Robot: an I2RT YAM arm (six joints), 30 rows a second.
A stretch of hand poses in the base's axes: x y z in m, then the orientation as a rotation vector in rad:
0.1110, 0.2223, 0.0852, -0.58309, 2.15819, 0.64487
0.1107, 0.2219, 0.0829, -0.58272, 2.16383, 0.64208
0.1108, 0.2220, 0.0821, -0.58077, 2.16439, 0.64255
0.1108, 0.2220, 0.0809, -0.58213, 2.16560, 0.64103
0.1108, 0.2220, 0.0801, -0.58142, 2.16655, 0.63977
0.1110, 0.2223, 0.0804, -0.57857, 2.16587, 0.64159
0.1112, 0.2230, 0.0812, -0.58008, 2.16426, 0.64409
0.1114, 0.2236, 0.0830, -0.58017, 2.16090, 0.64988
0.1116, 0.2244, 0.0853, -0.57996, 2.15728, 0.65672
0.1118, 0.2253, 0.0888, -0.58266, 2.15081, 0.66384
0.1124, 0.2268, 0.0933, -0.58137, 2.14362, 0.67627
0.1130, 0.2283, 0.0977, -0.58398, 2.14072, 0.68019
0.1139, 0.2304, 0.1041, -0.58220, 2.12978, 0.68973
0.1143, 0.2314, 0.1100, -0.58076, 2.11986, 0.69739
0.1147, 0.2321, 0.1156, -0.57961, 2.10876, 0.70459
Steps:
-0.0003, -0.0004, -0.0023, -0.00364, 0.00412, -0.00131
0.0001, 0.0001, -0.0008, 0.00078, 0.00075, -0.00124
0.0000, 0.0000, -0.0012, -0.00187, 0.00050, 0.00042
0.0000, 0.0000, -0.0008, -0.00088, 0.00044, -0.00097
0.0002, 0.0003, 0.0003, 0.00239, 0.00015, -0.00139
0.0002, 0.0007, 0.0008, 0.00161, -0.00063, 0.00200
0.0002, 0.0006, 0.0018, 0.00480, -0.00097, 0.00218
0.0002, 0.0008, 0.0023, 0.00565, -0.00080, 0.00236
0.0002, 0.0009, 0.0035, 0.00583, -0.00339, 0.00457
0.0006, 0.0015, 0.0045, 0.01081, -0.00188, 0.00368
0.0006, 0.0015, 0.0044, 0.00256, -0.00131, 0.00333
0.0009, 0.0021, 0.0064, 0.01060, -0.00620, 0.00227
0.0004, 0.0010, 0.0059, 0.00896, -0.00596, 0.00183
0.0004, 0.0007, 0.0056, 0.00903, -0.00718, 0.00188

